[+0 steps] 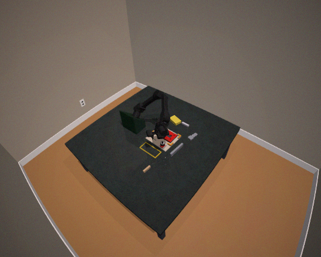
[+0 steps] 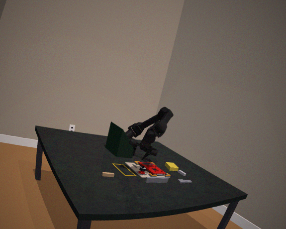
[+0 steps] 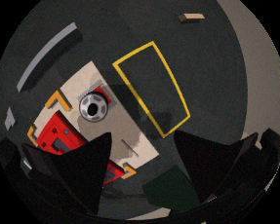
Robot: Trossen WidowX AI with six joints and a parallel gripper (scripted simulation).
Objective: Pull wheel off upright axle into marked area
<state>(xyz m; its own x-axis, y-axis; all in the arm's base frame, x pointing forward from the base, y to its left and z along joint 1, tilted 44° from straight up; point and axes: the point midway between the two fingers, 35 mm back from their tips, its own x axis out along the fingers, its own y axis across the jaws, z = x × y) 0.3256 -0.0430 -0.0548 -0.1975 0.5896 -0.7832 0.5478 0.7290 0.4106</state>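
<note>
Right now my gripper tip is 40 mm short of the dark wheel, 30 mm to the right of it and 60 mm above it. From my gripper tip the other things lie so: axle 40 mm ahead, 30 mm to the left, 70 mm below; then yellow block 60 mm behind, 370 mm to the left, 90 mm below; then tan block 100 mm ahead, 240 mm to the right, 90 mm below.
</note>
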